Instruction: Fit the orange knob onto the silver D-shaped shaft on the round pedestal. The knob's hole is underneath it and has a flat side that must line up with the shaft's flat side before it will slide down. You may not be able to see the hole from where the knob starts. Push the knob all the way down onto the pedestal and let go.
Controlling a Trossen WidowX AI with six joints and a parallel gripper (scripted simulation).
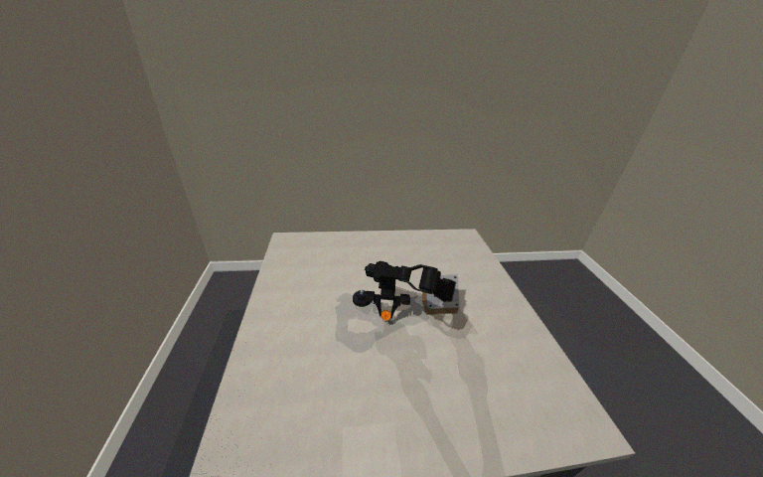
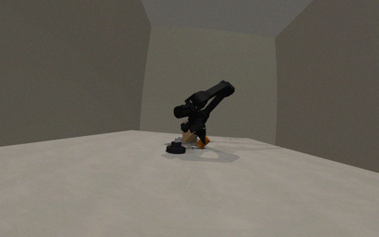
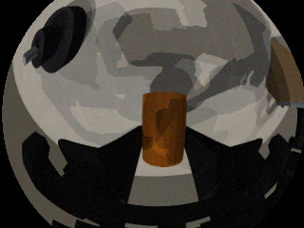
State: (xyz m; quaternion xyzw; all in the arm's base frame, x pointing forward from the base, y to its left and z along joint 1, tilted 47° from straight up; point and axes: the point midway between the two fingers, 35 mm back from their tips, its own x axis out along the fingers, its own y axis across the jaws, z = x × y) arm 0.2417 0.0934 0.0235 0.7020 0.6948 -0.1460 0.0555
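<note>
Now: the black round pedestal 13 cm to the right of my gripper tip and 10 cm ahead of it. Round my gripper tip: orange knob (1 cm above).
</note>
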